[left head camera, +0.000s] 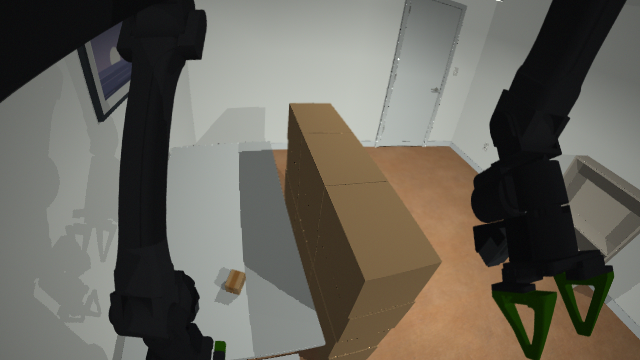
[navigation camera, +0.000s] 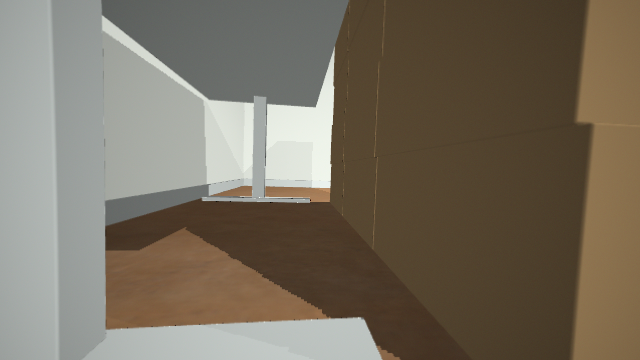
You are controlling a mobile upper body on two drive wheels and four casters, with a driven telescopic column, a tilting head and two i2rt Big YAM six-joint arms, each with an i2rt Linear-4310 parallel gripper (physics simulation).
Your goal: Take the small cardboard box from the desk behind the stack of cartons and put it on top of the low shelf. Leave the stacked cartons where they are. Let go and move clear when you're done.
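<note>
The small cardboard box lies on the pale desk, left of the stacked cartons in the left head camera. The low shelf shows in part at the right, behind my right arm. My right gripper is open and empty, over the floor to the right of the cartons. My left gripper is mostly cut off by the bottom edge; a green finger part shows below and slightly left of the small box, apart from it. It stands open, and its fingertips are hidden.
The cartons form a long tall wall along the desk's right side. In the navigation camera a grey desk leg stands close at the left, with its foot across the bottom. A far leg stands beyond. A door is at the back.
</note>
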